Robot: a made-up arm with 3 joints. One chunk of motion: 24 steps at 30 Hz.
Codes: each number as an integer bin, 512 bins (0 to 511) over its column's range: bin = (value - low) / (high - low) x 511, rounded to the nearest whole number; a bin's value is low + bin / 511 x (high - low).
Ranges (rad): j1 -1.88..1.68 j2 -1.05..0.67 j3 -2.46..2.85
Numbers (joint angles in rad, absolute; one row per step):
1: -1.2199 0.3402 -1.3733
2: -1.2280 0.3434 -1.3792
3: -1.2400 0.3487 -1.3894
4: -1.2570 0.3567 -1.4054
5: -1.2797 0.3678 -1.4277
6: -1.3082 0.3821 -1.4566
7: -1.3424 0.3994 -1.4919
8: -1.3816 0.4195 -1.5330
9: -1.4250 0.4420 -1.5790
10: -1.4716 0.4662 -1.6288
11: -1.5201 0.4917 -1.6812
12: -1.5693 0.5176 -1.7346
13: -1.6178 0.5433 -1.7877
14: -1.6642 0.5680 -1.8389
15: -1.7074 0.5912 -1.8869
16: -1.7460 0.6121 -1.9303
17: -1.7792 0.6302 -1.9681
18: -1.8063 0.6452 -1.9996
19: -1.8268 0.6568 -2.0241
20: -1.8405 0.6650 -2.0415
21: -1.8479 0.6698 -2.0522
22: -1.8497 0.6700 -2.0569
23: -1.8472 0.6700 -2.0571
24: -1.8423 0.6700 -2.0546
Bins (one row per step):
1: 95 413 105
2: 94 414 104
3: 92 416 103
4: 89 418 101
5: 86 421 99
6: 82 425 97
7: 77 431 93
8: 72 437 89
9: 65 443 85
10: 59 450 80
11: 52 458 75
12: 45 466 70
13: 38 473 65
14: 31 481 60
15: 25 488 55
16: 19 494 51
17: 14 499 47
18: 11 504 44
19: 8 507 42
20: 6 510 40
21: 5 511 39
22: 4 511 39
23: 5 511 39
24: 5 511 39

